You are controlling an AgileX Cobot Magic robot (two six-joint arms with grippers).
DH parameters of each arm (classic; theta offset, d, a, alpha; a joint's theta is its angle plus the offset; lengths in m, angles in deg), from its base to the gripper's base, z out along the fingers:
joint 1: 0 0.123 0 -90
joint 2: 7.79 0 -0.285 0
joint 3: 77.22 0 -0.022 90
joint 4: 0 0.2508 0 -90
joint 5: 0 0 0.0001 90
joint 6: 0 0.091 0 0
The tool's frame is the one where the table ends.
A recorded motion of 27 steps. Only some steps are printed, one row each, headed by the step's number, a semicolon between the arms.
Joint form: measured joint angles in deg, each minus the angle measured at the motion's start. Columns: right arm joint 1, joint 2, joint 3, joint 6, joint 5, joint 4; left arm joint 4, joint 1, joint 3, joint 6, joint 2, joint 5.
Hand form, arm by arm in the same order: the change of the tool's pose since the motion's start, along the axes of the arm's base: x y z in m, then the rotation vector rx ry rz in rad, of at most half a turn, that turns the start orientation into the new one. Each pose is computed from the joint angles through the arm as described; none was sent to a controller.
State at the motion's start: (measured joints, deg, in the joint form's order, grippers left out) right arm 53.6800 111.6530 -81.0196 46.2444 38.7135 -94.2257; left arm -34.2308 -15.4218 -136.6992 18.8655 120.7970 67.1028
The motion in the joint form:
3: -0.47 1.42 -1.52 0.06 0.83 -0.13; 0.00 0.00 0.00 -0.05 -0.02 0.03
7: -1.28 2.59 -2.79 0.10 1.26 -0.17; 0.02 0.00 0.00 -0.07 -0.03 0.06
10: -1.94 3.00 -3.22 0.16 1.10 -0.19; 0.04 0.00 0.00 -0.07 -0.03 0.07
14: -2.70 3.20 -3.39 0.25 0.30 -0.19; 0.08 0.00 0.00 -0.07 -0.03 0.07
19: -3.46 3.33 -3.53 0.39 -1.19 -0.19; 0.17 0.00 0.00 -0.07 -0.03 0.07
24: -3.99 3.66 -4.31 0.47 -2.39 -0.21; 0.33 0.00 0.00 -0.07 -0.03 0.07
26: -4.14 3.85 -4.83 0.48 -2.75 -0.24; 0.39 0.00 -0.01 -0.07 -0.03 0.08
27: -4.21 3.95 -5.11 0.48 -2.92 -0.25; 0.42 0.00 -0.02 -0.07 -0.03 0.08
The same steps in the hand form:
3: 0.0068 0.0014 -0.0025 -0.0017 -0.0081 -0.0206; -0.0001 0.0000 0.0001 -0.0003 0.0006 0.0002
7: 0.0147 0.0004 -0.0047 -0.0015 -0.0124 -0.0414; -0.0002 0.0001 0.0002 0.0000 0.0010 0.0003
10: 0.0194 -0.0017 -0.0058 0.0000 -0.0116 -0.0505; -0.0002 0.0001 0.0001 0.0004 0.0010 0.0003
14: 0.0238 -0.0043 -0.0069 0.0038 -0.0056 -0.0517; -0.0002 0.0001 0.0001 0.0010 0.0009 0.0006
19: 0.0278 -0.0061 -0.0079 0.0115 0.0048 -0.0423; -0.0001 0.0002 0.0000 0.0025 0.0005 0.0011
24: 0.0316 -0.0058 -0.0070 0.0231 0.0079 -0.0329; 0.0000 0.0004 -0.0001 0.0050 -0.0002 0.0021
26: 0.0332 -0.0050 -0.0059 0.0286 0.0063 -0.0296; 0.0000 0.0005 -0.0001 0.0059 -0.0005 0.0024
27: 0.0340 -0.0046 -0.0053 0.0316 0.0053 -0.0281; 0.0000 0.0005 -0.0001 0.0064 -0.0008 0.0026

